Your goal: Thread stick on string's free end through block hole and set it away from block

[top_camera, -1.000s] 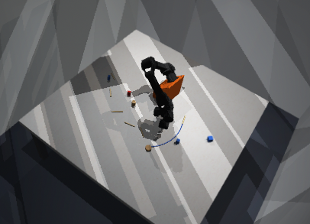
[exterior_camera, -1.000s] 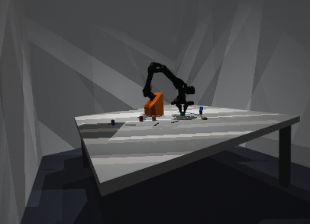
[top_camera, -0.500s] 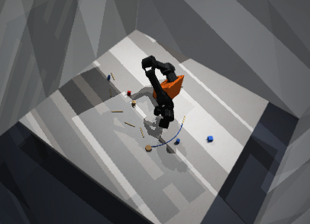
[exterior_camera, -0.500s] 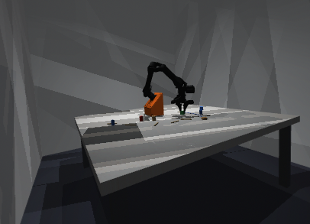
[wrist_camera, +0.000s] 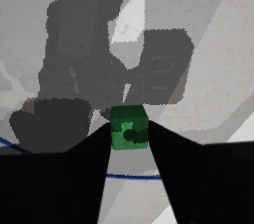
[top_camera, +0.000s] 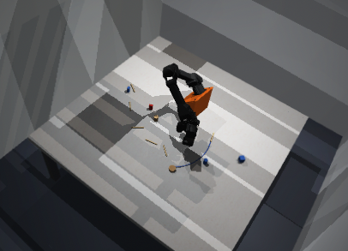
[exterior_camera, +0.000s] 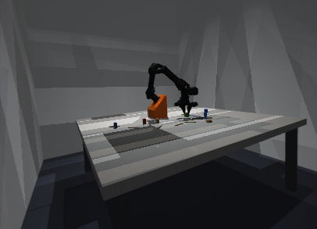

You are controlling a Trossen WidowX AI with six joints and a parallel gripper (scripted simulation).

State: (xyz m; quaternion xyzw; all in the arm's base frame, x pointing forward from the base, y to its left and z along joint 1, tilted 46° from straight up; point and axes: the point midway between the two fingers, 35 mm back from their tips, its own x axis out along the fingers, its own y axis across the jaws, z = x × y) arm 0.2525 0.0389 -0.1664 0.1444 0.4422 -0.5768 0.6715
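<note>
Now: gripper tip 120 mm past the thin wooden stick, 80 mm to the right of it and 30 mm above it. The rest, counted from my gripper tip: blue cylinder 150 mm to the left, 40 mm ahead, 10 mm below; then round wooden button 210 mm ahead, 40 mm to the left, 20 mm below; then green block right at my gripper tip.
</note>
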